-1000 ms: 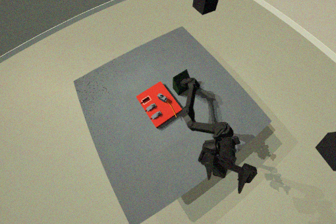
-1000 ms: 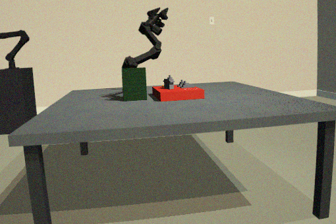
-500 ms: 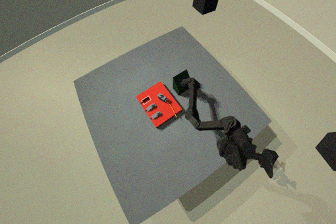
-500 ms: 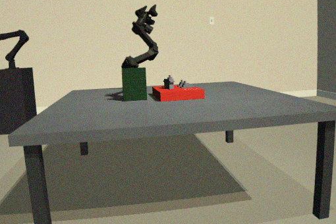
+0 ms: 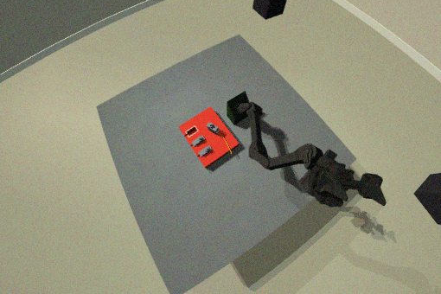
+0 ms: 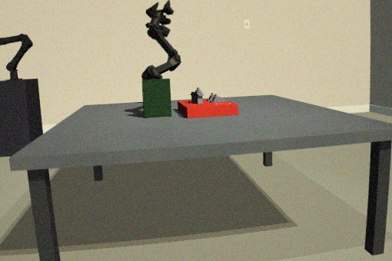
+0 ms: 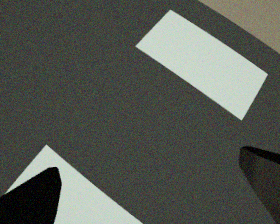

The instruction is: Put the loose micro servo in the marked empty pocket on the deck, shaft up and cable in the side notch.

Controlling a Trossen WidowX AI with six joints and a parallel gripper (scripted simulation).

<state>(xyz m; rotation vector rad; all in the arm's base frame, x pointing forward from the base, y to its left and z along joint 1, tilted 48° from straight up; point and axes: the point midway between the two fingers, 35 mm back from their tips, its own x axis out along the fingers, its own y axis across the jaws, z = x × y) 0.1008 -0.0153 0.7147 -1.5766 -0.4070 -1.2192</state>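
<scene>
Now: the red deck 62 cm below my gripper tip, 52 cm to the right of it and 14 cm ahead of it.
</scene>
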